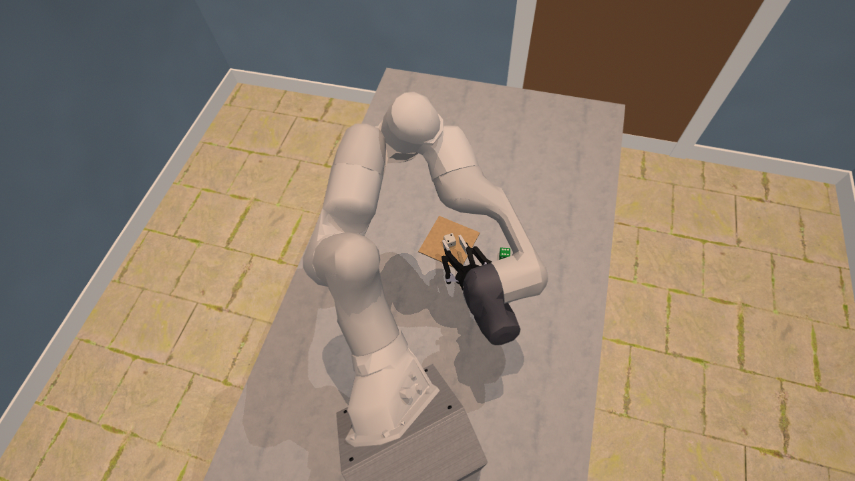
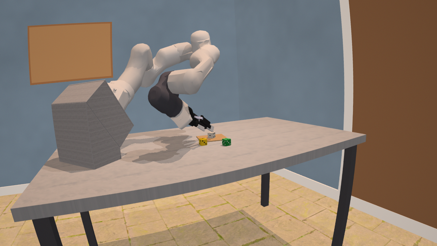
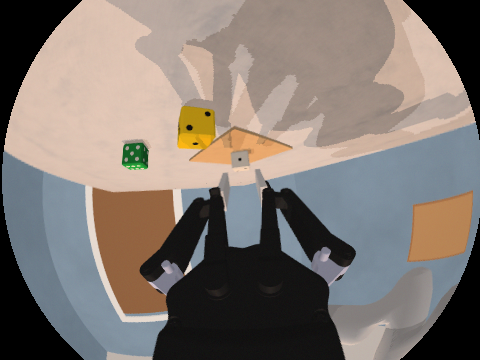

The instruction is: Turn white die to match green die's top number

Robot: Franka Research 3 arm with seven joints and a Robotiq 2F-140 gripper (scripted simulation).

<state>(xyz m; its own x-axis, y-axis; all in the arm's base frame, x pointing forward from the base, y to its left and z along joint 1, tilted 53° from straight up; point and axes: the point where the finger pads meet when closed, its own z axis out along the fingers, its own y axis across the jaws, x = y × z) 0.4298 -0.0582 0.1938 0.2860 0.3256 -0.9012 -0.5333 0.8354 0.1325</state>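
Right now the white die is 40 mm ahead of my hand, 30 mm to the left of it and 50 mm below it. Also, from my hand: mat: 40 mm ahead, 40 mm to the left, 70 mm below; yellow die: 30 mm behind, 80 mm to the right, 50 mm below; green die: 60 mm ahead, 130 mm to the right, 50 mm below.
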